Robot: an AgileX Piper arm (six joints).
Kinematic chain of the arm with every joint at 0, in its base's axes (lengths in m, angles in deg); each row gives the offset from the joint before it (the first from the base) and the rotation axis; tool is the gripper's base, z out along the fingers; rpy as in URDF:
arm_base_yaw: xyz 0 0 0.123 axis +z
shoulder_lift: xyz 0 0 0 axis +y
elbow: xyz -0.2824 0 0.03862 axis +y
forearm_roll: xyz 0.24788 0 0.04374 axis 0.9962 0 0.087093
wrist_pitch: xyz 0 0 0 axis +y
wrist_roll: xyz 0.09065 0 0.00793 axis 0.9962 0 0.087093
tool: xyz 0 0 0 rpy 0 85.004 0
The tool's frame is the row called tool.
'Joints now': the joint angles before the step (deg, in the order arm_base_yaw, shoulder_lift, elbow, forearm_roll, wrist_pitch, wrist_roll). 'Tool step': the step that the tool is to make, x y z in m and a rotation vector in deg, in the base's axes. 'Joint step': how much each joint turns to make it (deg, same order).
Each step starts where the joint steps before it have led.
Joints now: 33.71 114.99 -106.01 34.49 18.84 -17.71
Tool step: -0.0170 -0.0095 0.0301 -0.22 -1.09 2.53
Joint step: -0.26 -4.21 -0.02 -0.01 4.40 -0.93
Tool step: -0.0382 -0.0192 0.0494 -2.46 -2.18 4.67
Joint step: -0.01 -7.83 0.03 -2.72 8.82 -0.22
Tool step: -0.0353 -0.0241 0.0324 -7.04 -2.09 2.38
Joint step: 0.00 -6.76 -0.01 -7.61 9.59 1.46
